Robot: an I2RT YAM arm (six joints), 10 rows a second.
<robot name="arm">
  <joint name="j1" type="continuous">
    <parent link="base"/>
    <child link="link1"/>
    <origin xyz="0 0 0.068" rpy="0 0 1.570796"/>
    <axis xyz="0 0 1"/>
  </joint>
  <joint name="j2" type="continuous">
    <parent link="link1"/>
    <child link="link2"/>
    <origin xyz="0.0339 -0.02 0.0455" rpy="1.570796 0 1.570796"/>
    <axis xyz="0 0 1"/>
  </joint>
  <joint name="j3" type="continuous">
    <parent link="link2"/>
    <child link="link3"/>
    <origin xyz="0.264 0 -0.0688" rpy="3.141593 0 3.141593"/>
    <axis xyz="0 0 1"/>
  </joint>
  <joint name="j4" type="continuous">
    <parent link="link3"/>
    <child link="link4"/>
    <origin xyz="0.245 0.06 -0.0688" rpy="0 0 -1.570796"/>
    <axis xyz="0 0 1"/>
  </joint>
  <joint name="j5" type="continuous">
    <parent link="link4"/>
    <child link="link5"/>
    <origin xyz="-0.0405 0.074 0.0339" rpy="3.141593 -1.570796 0"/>
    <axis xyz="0 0 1"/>
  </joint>
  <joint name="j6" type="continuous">
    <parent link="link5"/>
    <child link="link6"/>
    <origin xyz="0 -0.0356 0.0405" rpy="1.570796 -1.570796 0"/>
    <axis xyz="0 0 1"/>
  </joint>
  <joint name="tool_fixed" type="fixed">
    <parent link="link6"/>
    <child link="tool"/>
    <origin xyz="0 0 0" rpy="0 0 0"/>
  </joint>
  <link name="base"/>
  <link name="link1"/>
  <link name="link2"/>
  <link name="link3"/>
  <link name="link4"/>
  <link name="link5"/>
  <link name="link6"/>
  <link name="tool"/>
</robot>
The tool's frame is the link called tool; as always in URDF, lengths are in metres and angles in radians. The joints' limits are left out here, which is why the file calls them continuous.
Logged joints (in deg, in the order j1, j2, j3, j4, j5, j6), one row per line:
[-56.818 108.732 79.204 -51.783 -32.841 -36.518]
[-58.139 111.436 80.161 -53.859 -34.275 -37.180]
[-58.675 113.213 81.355 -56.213 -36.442 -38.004]
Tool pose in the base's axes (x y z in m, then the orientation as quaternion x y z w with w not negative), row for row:
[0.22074 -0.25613 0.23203 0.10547 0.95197 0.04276 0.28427]
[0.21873 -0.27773 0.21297 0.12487 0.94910 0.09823 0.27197]
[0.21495 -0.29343 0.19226 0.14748 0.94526 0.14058 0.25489]
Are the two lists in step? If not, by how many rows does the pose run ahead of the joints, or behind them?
The pose runs 2 rows behind the joints: the pose in row i belongs to the joints in row i - 2.
